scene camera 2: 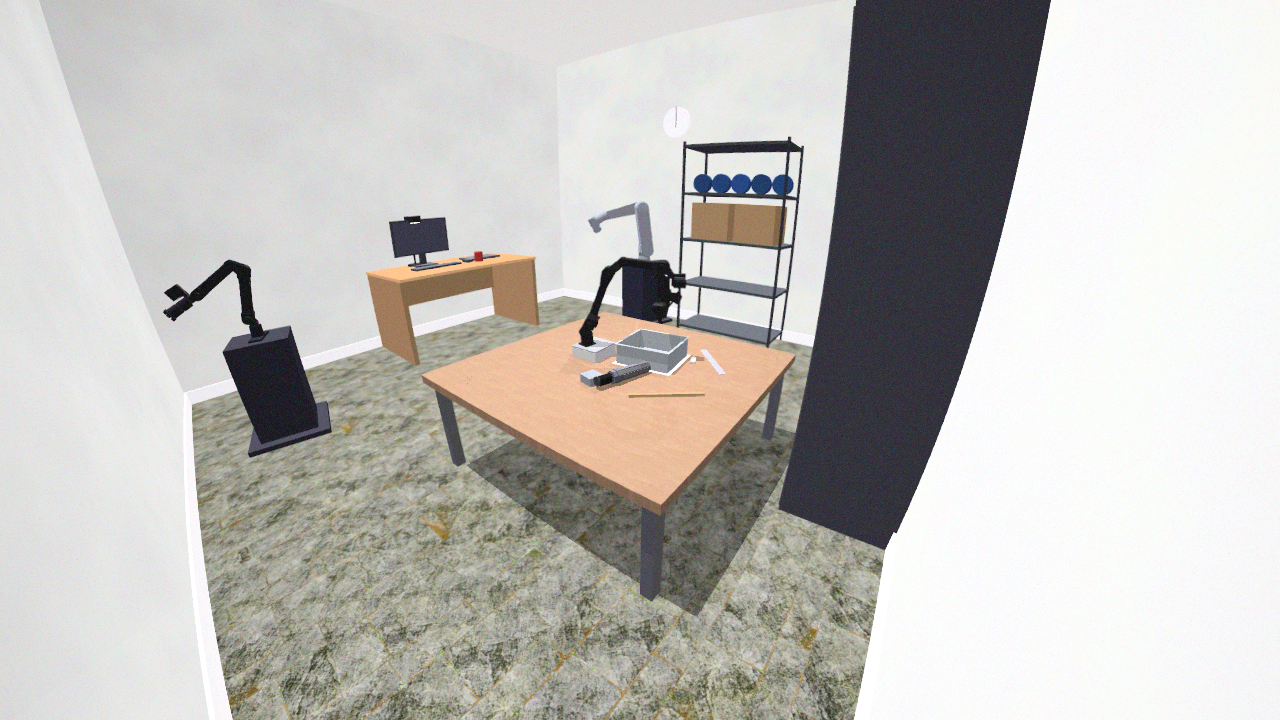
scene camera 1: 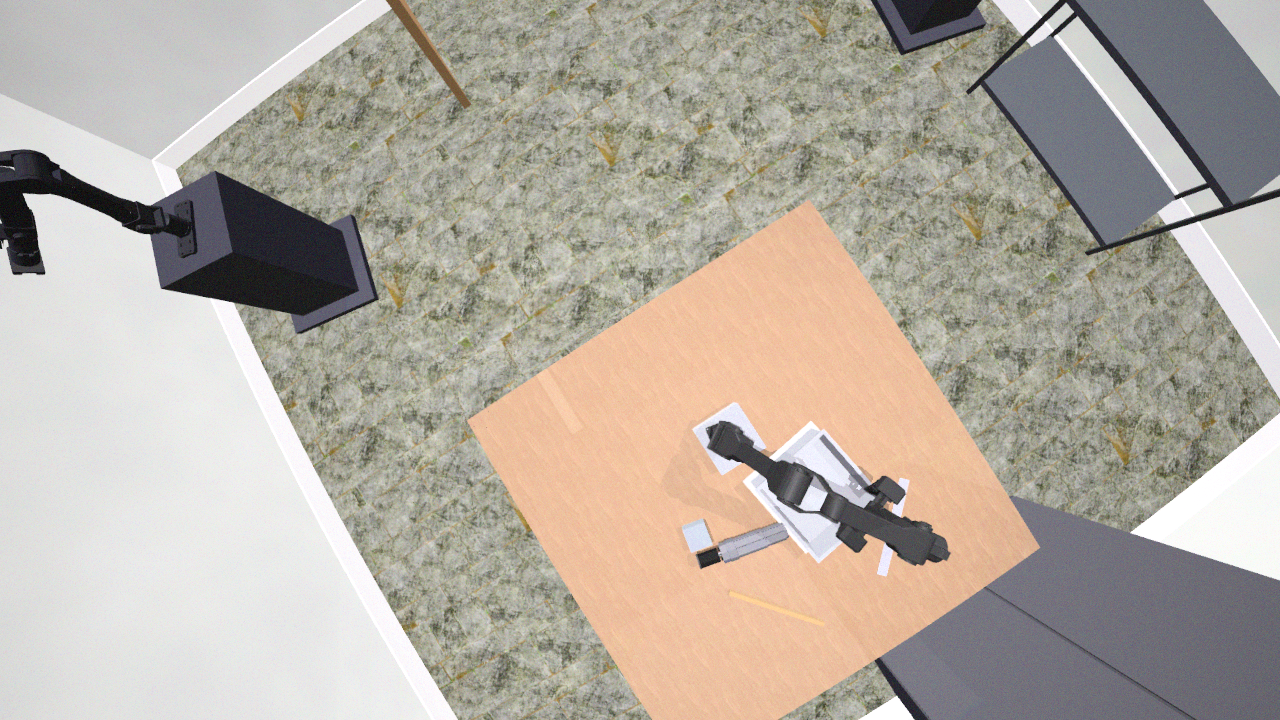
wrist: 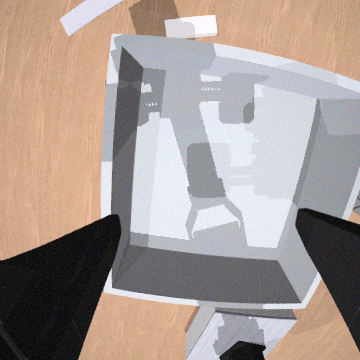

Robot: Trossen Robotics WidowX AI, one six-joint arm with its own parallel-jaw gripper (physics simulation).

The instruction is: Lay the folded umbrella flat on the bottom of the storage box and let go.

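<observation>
The folded umbrella, grey with a black handle, lies on the table outside the storage box, its grey end close to one side wall. A small dark bit at the right edge of the wrist view may be its end. The open-topped grey storage box stands upright in front of the arm's base. Its pale bottom carries shadows and holds no umbrella. My gripper is open and empty, above the box, its two black fingers wide apart. The arm hides part of the box in scene camera 1.
A pale blue block lies by the umbrella's handle. A yellow stick lies farther out. A white strip and a small white block lie beyond the box.
</observation>
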